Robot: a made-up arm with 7 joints. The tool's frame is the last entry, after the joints.
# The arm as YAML. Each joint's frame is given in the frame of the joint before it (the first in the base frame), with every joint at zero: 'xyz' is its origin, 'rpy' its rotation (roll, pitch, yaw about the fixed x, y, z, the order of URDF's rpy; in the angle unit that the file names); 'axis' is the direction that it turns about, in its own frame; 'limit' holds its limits. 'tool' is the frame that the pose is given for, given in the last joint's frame.
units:
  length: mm
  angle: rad
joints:
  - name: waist
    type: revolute
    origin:
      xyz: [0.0, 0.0, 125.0]
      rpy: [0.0, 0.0, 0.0]
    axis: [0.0, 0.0, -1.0]
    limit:
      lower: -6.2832
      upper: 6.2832
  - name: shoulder
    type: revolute
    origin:
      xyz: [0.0, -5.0, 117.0]
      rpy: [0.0, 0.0, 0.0]
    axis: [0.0, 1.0, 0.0]
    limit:
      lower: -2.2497
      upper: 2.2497
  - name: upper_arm
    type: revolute
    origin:
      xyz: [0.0, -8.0, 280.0]
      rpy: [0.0, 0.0, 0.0]
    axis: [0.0, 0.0, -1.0]
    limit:
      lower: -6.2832
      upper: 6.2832
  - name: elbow
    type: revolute
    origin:
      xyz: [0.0, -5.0, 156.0]
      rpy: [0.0, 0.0, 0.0]
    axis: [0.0, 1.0, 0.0]
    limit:
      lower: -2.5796
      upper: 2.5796
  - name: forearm
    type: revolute
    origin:
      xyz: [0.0, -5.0, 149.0]
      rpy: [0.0, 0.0, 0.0]
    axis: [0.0, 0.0, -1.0]
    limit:
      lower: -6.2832
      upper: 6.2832
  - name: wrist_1
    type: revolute
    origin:
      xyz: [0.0, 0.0, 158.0]
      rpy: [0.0, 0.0, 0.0]
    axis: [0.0, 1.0, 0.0]
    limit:
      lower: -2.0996
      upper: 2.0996
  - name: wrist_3
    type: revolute
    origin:
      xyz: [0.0, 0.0, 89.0]
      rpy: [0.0, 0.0, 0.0]
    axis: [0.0, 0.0, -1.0]
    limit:
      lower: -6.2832
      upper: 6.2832
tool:
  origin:
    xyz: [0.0, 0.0, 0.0]
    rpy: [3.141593, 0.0, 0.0]
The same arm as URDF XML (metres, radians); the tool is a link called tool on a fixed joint. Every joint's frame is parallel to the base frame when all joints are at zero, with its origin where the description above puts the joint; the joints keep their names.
<robot name="arm">
<joint name="tool_joint" type="fixed"><parent link="link7"/><child link="tool"/><origin xyz="0 0 0" rpy="-3.1416 0 0"/></joint>
<joint name="wrist_3" type="revolute"><parent link="link6"/><child link="link7"/><origin xyz="0 0 0.089" rpy="0 0 0"/><axis xyz="0 0 -1"/><limit lower="-6.2832" upper="6.2832"/></joint>
<joint name="wrist_1" type="revolute"><parent link="link5"/><child link="link6"/><origin xyz="0 0 0.158" rpy="0 0 0"/><axis xyz="0 1 0"/><limit lower="-2.0996" upper="2.0996"/></joint>
<joint name="forearm" type="revolute"><parent link="link4"/><child link="link5"/><origin xyz="0 -0.005 0.149" rpy="0 0 0"/><axis xyz="0 0 -1"/><limit lower="-6.2832" upper="6.2832"/></joint>
<joint name="elbow" type="revolute"><parent link="link3"/><child link="link4"/><origin xyz="0 -0.005 0.156" rpy="0 0 0"/><axis xyz="0 1 0"/><limit lower="-2.5796" upper="2.5796"/></joint>
<joint name="upper_arm" type="revolute"><parent link="link2"/><child link="link3"/><origin xyz="0 -0.008 0.28" rpy="0 0 0"/><axis xyz="0 0 -1"/><limit lower="-6.2832" upper="6.2832"/></joint>
<joint name="shoulder" type="revolute"><parent link="link1"/><child link="link2"/><origin xyz="0 -0.005 0.117" rpy="0 0 0"/><axis xyz="0 1 0"/><limit lower="-2.2497" upper="2.2497"/></joint>
<joint name="waist" type="revolute"><parent link="base_link"/><child link="link1"/><origin xyz="0 0 0.125" rpy="0 0 0"/><axis xyz="0 0 -1"/><limit lower="-6.2832" upper="6.2832"/></joint>
<link name="base_link"/>
<link name="link1"/>
<link name="link2"/>
<link name="link3"/>
<link name="link4"/>
<link name="link5"/>
<link name="link6"/>
<link name="link7"/>
<link name="tool"/>
</robot>

